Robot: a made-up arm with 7 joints. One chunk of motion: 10 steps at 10 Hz.
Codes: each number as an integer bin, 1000 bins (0 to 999) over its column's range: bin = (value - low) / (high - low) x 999, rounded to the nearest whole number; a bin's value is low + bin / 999 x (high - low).
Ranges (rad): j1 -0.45..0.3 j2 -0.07..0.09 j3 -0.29..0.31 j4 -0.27..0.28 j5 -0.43..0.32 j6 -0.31..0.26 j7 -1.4..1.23
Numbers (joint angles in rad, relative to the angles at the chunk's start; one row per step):
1: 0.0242 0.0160 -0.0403 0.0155 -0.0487 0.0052 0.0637
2: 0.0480 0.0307 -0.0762 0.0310 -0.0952 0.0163 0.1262
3: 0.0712 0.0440 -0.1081 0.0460 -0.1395 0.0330 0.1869
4: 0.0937 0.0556 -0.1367 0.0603 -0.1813 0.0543 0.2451
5: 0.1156 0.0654 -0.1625 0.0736 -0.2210 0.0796 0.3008
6: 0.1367 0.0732 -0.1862 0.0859 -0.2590 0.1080 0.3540
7: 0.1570 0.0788 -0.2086 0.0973 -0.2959 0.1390 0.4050
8: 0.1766 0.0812 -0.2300 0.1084 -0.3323 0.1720 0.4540
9: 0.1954 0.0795 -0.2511 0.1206 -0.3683 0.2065 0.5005
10: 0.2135 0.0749 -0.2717 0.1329 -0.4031 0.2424 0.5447
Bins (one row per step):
1: 632 537 416 519 508 552 556
2: 663 629 356 547 446 572 580
3: 694 712 303 574 387 601 603
4: 724 784 255 600 331 638 625
5: 753 845 212 624 278 683 646
6: 781 894 173 646 228 733 666
7: 809 929 136 667 179 787 686
8: 835 944 100 687 130 845 704
9: 860 933 65 709 82 905 722
10: 884 905 30 732 36 968 739

